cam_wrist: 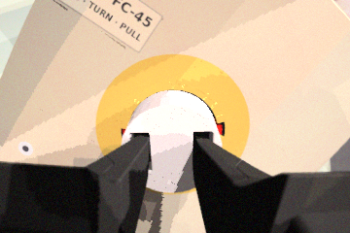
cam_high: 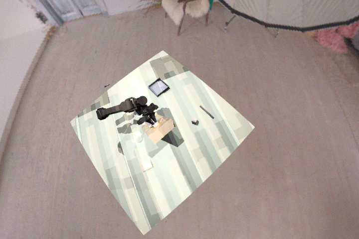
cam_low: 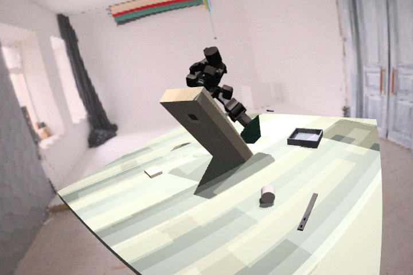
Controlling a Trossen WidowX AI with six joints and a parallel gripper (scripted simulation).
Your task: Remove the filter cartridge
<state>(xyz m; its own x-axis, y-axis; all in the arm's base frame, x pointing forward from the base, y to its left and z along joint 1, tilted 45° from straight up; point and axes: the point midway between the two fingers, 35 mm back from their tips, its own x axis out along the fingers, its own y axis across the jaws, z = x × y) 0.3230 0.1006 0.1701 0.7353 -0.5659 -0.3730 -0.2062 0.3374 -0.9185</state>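
Now: gripper tip 35 cm past the grey tray, 34 cm to the right of it and 28 cm above it. Round my gripper tip: small tan block (28 cm to the right, 28 cm below, 7 cm ahead); round filter cartridge (1 cm below, 1 cm ahead).
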